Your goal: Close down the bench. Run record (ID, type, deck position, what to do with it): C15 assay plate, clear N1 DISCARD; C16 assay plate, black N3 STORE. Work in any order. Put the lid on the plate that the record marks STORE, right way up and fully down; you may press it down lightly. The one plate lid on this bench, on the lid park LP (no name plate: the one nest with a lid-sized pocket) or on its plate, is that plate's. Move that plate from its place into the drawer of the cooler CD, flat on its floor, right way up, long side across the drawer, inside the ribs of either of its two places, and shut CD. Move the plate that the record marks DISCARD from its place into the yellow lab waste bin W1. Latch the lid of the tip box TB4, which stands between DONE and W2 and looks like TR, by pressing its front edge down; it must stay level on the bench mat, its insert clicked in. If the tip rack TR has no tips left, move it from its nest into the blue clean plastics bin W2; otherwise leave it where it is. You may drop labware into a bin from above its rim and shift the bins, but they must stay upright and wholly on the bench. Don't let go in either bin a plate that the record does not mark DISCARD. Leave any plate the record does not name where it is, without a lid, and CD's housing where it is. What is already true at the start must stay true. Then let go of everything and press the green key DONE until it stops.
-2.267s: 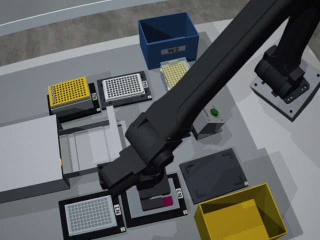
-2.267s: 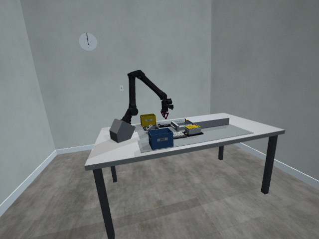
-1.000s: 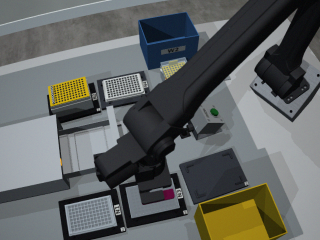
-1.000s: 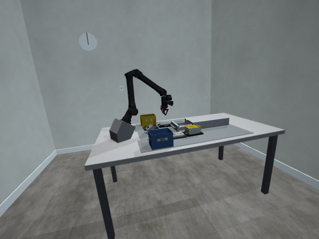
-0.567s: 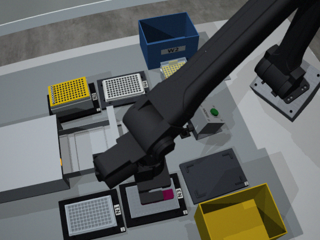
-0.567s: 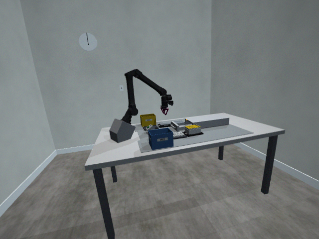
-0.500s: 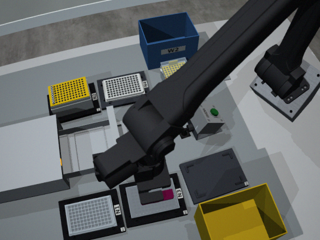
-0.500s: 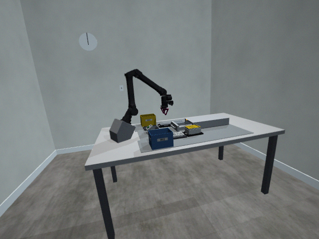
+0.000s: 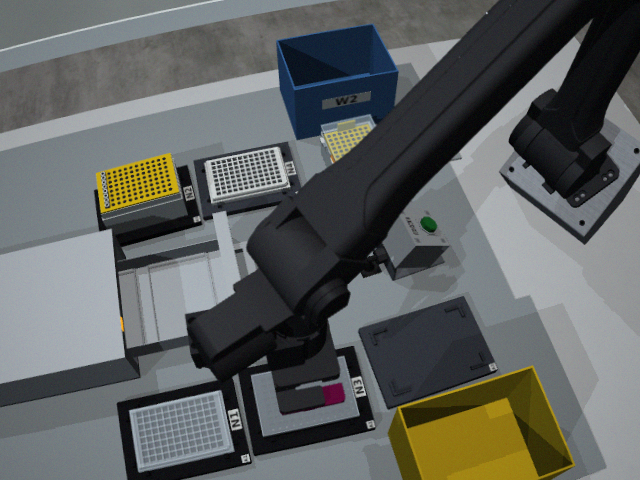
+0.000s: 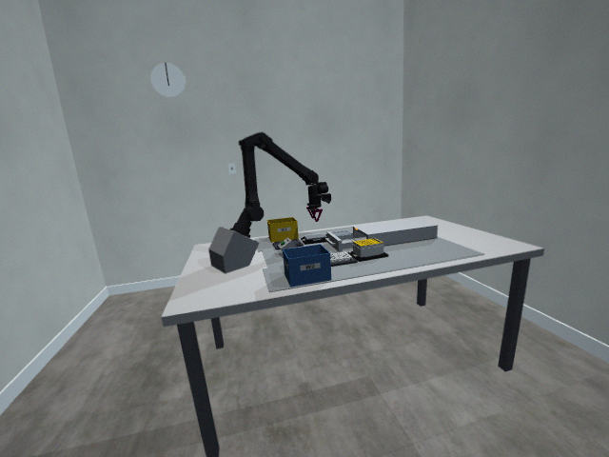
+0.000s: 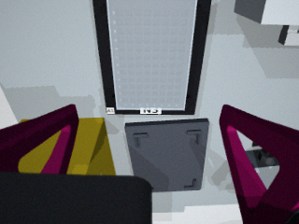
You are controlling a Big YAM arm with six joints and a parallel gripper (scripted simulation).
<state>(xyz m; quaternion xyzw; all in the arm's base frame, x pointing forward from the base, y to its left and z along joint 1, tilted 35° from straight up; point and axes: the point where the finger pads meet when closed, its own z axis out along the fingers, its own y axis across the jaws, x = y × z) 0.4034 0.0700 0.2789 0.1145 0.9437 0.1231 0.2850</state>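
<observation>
The plate lid is 110 mm below my hand. Also, from my hand: nest n1: 170 mm ahead, 130 mm below, 20 mm to the right; then nest N3: 130 mm below; then black plate: 120 mm below.
</observation>
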